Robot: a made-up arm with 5 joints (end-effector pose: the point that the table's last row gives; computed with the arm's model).
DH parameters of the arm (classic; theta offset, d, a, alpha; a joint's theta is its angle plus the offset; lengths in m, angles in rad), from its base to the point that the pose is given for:
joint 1: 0 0.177 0 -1.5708
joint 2: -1.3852 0 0.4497 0
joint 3: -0.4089 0 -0.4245 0
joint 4: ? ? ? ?
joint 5: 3.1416 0.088 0 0
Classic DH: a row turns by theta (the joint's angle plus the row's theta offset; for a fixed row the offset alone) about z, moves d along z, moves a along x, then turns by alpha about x.
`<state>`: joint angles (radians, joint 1 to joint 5).
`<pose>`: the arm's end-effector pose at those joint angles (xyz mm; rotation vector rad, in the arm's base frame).
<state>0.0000 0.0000 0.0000 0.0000 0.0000</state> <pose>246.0 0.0 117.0 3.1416 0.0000 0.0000</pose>
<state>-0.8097 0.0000 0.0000 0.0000 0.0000</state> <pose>169.7 -178.1 117.0 2.8876 -1.2374 0.0000</pose>
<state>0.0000 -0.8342 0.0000 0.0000 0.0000</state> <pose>209.7 0.0 318.9 2.8722 0.0000 1.2727</pose>
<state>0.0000 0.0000 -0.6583 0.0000 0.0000</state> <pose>519.0 0.0 321.6 2.9729 0.0000 1.0155</pose>
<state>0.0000 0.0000 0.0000 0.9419 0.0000</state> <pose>146.4 0.0 97.5 2.7996 0.0000 -1.4254</pose>
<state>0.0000 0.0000 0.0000 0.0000 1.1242</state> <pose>246.0 0.0 117.0 2.6582 -1.6744 0.0000</pose>
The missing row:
joint 4: -1.3475 0 -0.069 1.5708
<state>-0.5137 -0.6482 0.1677 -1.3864 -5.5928</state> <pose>120.2 -67.8 347.5 -1.4749 1.0134 -2.4074</pose>
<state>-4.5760 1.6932 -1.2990 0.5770 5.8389</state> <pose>-43.9 319.6 -484.3 1.1291 2.0913 -1.0124</pose>
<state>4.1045 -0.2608 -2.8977 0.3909 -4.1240</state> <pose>95.3 137.0 1144.9 -0.3269 -0.4797 3.0680</pose>
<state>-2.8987 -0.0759 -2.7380 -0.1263 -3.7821</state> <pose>-42.2 -10.5 1146.2 -0.2545 -0.1203 2.7316</pose>
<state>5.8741 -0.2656 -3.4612 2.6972 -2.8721</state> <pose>-212.8 92.3 932.2 0.7033 1.9926 -0.0834</pose>
